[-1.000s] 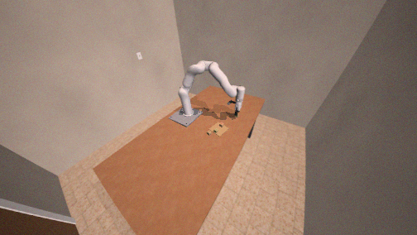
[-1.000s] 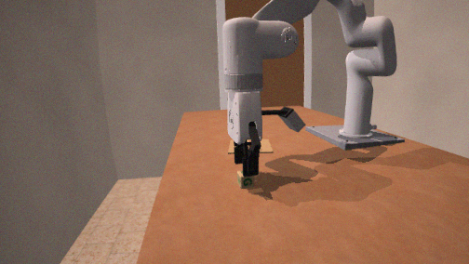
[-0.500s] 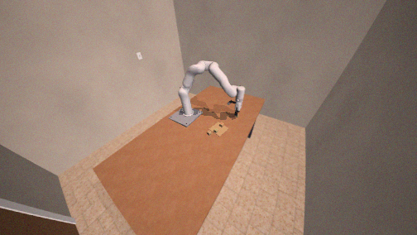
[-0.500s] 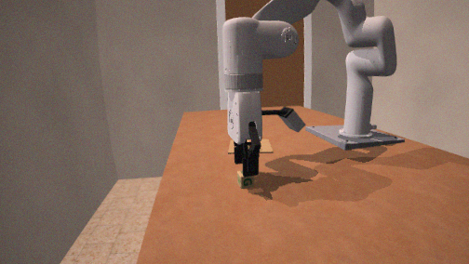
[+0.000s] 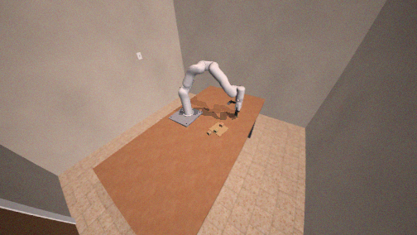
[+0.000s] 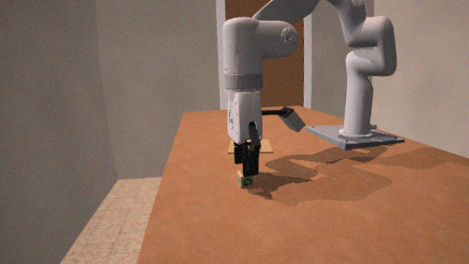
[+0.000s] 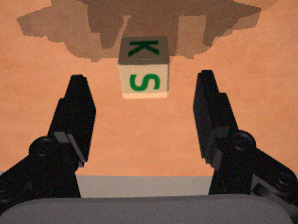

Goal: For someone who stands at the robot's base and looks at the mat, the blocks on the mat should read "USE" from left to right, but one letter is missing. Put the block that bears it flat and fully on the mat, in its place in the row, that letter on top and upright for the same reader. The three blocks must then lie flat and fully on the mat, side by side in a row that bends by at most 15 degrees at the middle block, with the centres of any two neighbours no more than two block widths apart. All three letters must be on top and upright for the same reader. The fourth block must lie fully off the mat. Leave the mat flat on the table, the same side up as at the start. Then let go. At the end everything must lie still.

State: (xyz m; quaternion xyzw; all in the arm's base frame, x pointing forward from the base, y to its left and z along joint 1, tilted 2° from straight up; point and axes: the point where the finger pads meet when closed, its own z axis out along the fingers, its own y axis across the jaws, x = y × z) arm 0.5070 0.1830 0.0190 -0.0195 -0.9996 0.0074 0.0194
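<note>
My gripper is now 40 mm above the block. Also, from my hand: mat (260 mm to the right, 100 mm behind, 50 mm below).
</note>
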